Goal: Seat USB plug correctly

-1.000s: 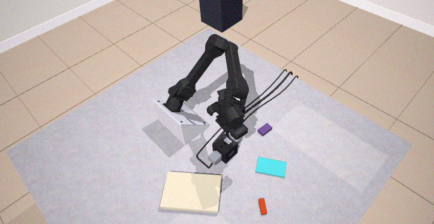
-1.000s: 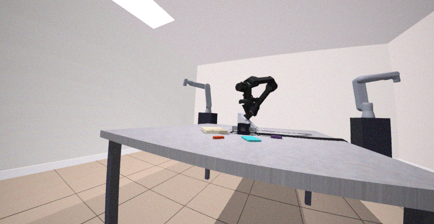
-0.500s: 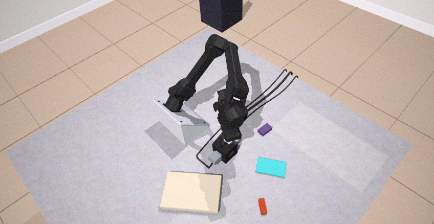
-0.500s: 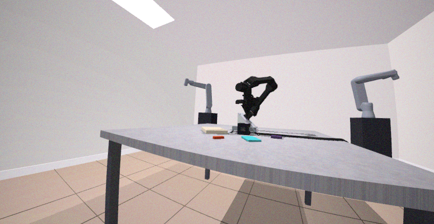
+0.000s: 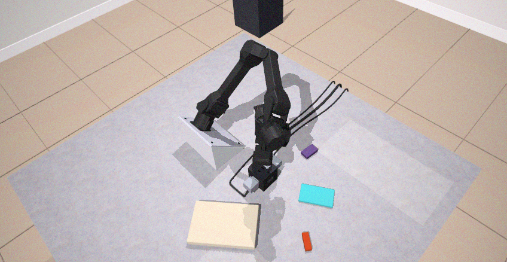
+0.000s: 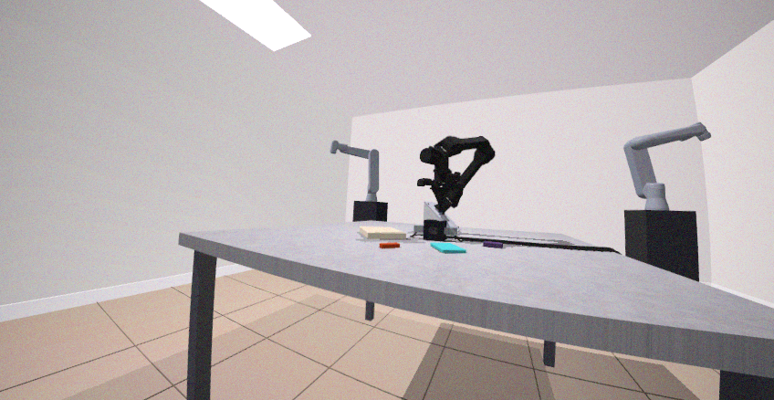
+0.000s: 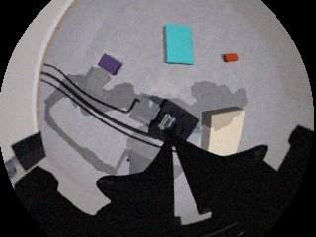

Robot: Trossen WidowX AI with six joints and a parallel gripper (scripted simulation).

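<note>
Now: the light USB plug 20 mm below my gripper tip. Round my gripper tip: cream pad: 30 mm ahead, 240 mm to the right, 120 mm below; then purple block: 50 mm ahead, 200 mm to the left, 130 mm below; then cyan card: 190 mm ahead, 60 mm to the left, 130 mm below.
</note>
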